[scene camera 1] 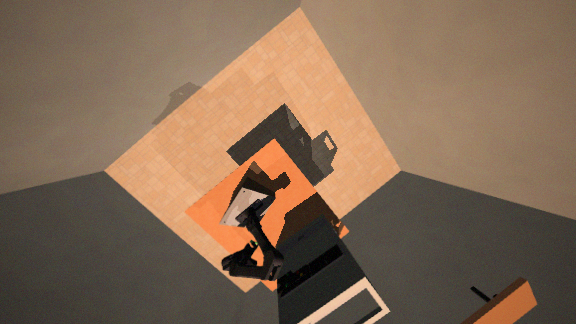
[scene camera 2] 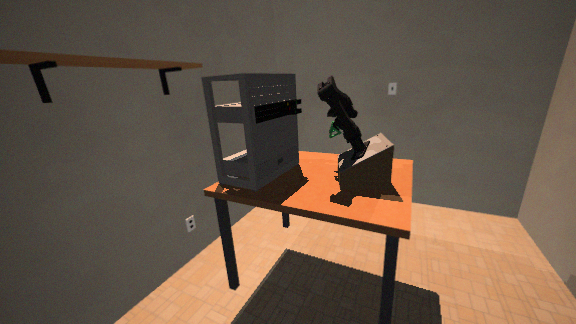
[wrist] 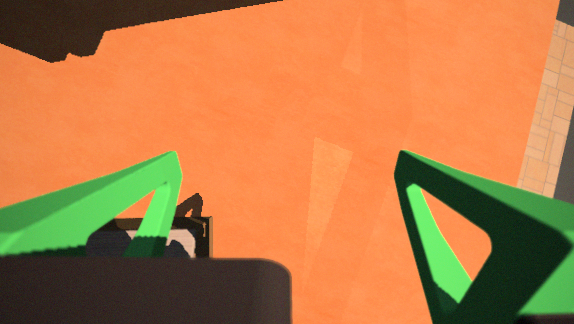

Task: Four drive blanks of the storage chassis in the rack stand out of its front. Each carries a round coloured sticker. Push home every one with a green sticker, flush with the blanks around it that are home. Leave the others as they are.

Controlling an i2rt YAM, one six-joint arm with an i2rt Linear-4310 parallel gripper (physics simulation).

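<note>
The grey rack (scene camera 1: 312,242) (scene camera 2: 272,150) stands on the table. Its black storage chassis (scene camera 1: 320,265) (scene camera 2: 267,111) sits in the upper half. In the scene camera 2 view, two drive blanks (scene camera 2: 298,102) (scene camera 2: 298,111) stand out at the chassis's right end, one above the other. Tiny green and orange marks show on the chassis, but I cannot tell which blank carries which sticker. My gripper (scene camera 2: 334,131) (wrist: 287,162) is open and empty, its green fingers wide apart. It hangs above the table, apart from the rack and lower than the chassis. The chassis does not show in the wrist view.
The arm's wedge-shaped base (scene camera 1: 240,212) (scene camera 2: 367,172) stands on the orange table (scene camera 1: 295,175) (scene camera 2: 320,210) (wrist: 280,90), facing the rack. A wall shelf (scene camera 1: 505,305) (scene camera 2: 100,61) is beyond the rack. The rack's shadow crosses the table and shows at the upper left of the wrist view.
</note>
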